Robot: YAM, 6 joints.
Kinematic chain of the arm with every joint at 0, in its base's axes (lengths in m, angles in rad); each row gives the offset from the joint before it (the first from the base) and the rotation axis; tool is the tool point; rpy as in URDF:
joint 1: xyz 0 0 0.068 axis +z
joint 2: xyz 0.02 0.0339 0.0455 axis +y
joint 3: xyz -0.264 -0.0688 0 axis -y
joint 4: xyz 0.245 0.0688 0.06 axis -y
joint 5: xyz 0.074 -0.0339 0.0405 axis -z
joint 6: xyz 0.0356 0 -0.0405 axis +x
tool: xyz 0 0 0 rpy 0 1.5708 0
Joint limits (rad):
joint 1: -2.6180..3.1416
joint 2: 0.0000..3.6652
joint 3: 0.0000..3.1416
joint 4: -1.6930..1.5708
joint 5: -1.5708..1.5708
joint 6: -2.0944..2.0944
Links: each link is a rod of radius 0.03 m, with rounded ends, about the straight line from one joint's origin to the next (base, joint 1, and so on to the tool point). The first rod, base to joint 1, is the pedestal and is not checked.
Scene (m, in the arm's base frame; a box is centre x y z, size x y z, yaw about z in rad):
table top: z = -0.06
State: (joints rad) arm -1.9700 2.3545 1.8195 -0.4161 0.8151 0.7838
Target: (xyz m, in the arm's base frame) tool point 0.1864 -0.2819 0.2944
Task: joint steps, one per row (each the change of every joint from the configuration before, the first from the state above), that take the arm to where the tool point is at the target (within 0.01 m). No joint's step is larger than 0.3 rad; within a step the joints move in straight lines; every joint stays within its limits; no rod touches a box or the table.
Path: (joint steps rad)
1: 0.2644 -0.1828 -0.1066 -0.0964 -0.0089 0.0000
2: 0.2644 -0.1828 -0.1066 -0.0965 -0.0089 0.0000
3: 0.2644 -0.1828 -0.1066 -0.0964 -0.0089 0.0000
4: 0.2643 -0.1829 -0.1067 -0.0964 -0.0089 0.0000

